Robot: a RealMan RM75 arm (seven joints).
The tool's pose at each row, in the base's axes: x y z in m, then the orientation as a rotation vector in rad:
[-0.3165, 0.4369, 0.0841, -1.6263, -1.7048, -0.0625]
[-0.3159, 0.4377, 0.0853, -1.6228, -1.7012, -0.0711]
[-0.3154, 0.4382, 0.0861, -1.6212, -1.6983, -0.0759]
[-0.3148, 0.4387, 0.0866, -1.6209, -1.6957, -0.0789]
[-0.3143, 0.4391, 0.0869, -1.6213, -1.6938, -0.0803]
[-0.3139, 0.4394, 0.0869, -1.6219, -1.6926, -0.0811]
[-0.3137, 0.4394, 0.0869, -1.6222, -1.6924, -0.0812]
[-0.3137, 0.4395, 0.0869, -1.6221, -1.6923, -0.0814]
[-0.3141, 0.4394, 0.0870, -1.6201, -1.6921, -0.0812]
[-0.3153, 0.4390, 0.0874, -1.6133, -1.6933, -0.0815]
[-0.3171, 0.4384, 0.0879, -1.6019, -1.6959, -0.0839]
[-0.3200, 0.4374, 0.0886, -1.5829, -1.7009, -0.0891]
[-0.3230, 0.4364, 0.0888, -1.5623, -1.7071, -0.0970]
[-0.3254, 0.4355, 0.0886, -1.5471, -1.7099, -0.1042]
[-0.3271, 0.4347, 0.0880, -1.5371, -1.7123, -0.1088]
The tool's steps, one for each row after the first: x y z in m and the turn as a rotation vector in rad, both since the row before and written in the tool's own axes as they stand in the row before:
[0.0014, 0.0001, -0.0007, -0.0012, 0.0079, -0.0025]
[0.0009, 0.0002, -0.0005, -0.0006, 0.0049, -0.0008]
[0.0008, 0.0004, -0.0004, -0.0006, 0.0033, 0.0003]
[0.0006, 0.0004, -0.0002, -0.0004, 0.0018, 0.0008]
[0.0003, 0.0004, 0.0000, -0.0004, 0.0010, 0.0007]
[0.0000, 0.0002, -0.0001, -0.0002, 0.0001, 0.0002]
[0.0001, 0.0000, 0.0001, 0.0000, 0.0002, -0.0001]
[-0.0001, -0.0004, 0.0001, 0.0014, 0.0008, -0.0008]
[-0.0002, -0.0013, 0.0001, 0.0038, 0.0019, -0.0042]
[-0.0004, -0.0019, 0.0002, 0.0051, 0.0036, -0.0079]
[-0.0007, -0.0030, 0.0004, 0.0076, 0.0061, -0.0139]
[-0.0010, -0.0029, 0.0008, 0.0067, 0.0071, -0.0162]
[-0.0010, -0.0022, 0.0008, 0.0047, 0.0070, -0.0116]
[-0.0011, -0.0014, 0.0008, 0.0030, 0.0042, -0.0079]

